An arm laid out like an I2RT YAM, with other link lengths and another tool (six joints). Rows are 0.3 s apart.
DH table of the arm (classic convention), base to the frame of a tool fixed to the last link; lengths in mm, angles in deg. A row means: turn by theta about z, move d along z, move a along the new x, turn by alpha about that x. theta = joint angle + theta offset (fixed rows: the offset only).
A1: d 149.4; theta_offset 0; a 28; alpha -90
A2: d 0; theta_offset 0; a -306.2; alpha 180
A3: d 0; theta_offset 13.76; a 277.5; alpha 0
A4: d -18.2; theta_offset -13.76; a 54.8; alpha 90
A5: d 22.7; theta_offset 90; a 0; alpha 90
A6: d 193.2; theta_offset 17.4; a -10; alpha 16.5
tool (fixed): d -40.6; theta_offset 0; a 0; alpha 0
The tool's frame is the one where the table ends.
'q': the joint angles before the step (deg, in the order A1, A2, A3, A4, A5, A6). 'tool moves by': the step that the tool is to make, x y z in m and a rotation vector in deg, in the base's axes. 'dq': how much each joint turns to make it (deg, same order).
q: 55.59, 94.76, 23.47, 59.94, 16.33, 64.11
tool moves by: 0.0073, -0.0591, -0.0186, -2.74, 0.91, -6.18
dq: -6.24, -3.69, -8.17, 2.03, 0.15, -0.98
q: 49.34, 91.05, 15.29, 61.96, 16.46, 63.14
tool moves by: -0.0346, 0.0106, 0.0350, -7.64, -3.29, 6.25
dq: 6.05, -15.13, 2.78, -19.75, 1.65, -7.42
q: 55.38, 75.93, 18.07, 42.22, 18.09, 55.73
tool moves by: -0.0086, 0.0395, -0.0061, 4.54, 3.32, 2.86
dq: 4.82, 8.39, 3.58, 5.04, 0.48, 5.86
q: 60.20, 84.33, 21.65, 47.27, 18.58, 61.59
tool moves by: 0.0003, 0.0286, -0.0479, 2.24, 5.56, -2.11
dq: 3.52, 15.64, 2.44, 9.82, 3.63, 7.84
